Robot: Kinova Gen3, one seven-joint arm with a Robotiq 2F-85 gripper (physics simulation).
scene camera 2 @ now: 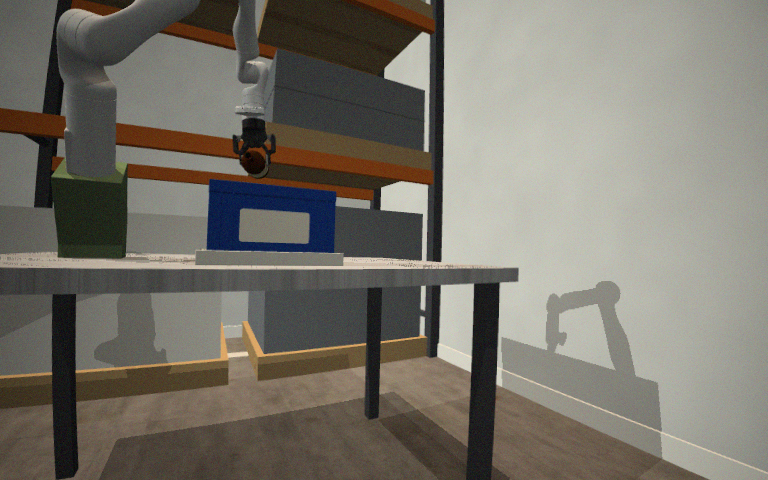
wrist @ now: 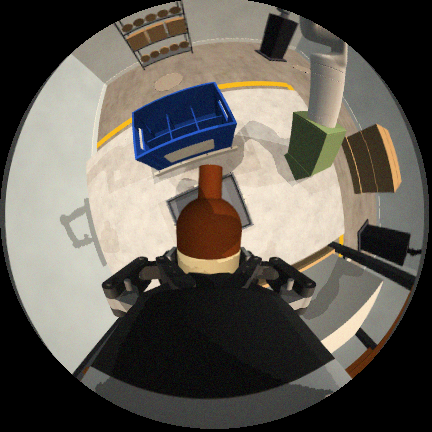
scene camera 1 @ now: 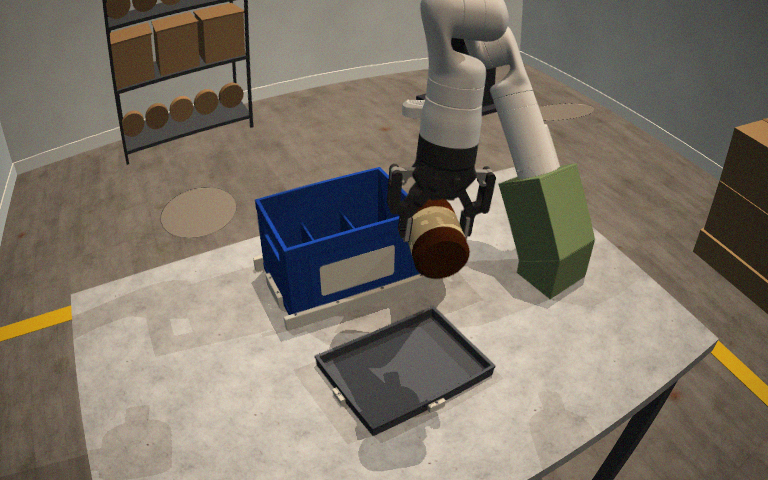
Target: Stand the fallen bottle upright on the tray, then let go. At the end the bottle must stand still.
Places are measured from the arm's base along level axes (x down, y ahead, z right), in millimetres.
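Pixels of known places: gripper, fingertip midpoint: (wrist: 207, 254); arm's base, origin of the base link: (scene camera 2: 92, 169) (wrist: 321, 119) (scene camera 1: 538, 173).
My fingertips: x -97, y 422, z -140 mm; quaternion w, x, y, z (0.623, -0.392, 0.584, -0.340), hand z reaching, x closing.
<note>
For each thing: its top centre in the pictures, then the offset to it from my fingertips.
- brown bottle, middle of its top: (wrist: 205, 246) (scene camera 1: 432, 200) (scene camera 2: 254, 151) dy -13, dx -43, dz +22 mm
- blue divided crate, middle of its top: (scene camera 1: 336, 204) (scene camera 2: 270, 191) (wrist: 175, 111) dy -49, dx +131, dz +320 mm
The brown bottle (scene camera 1: 440, 249) (scene camera 2: 253, 161) (wrist: 210, 227) with a cream label is off the table, roughly on its side. Its round base faces scene camera 1, and its neck points away from that camera. My gripper (scene camera 1: 436, 228) (scene camera 2: 254, 163) (wrist: 207, 254) is shut on the bottle around the label and holds it high above the table. The dark grey tray (scene camera 1: 464, 384) (wrist: 242, 200) lies flat on the table, lower down and nearer to scene camera 1. In the wrist view the bottle hides part of it. The tray does not show in scene camera 2.
A blue divided crate (scene camera 1: 305, 283) (scene camera 2: 223, 226) (wrist: 150, 155) stands behind the tray, close to the bottle in scene camera 1, with pale strips at its foot. The green arm pedestal (scene camera 1: 566, 226) (scene camera 2: 90, 215) (wrist: 320, 150) stands at the right in scene camera 1.
</note>
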